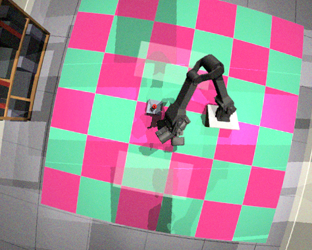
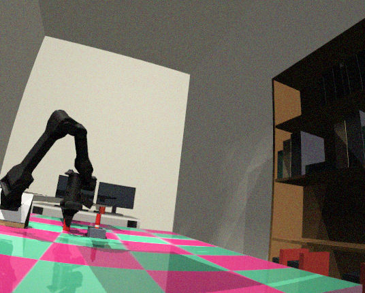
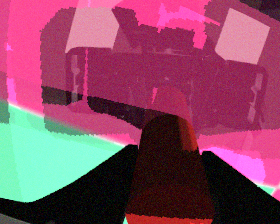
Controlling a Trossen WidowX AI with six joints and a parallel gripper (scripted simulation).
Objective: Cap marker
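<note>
Now: gripper tip 110 mm short of the dark grey holder block and 80 mm to the left of it. Round my gripper tip: red cap: 10 mm above.
</note>
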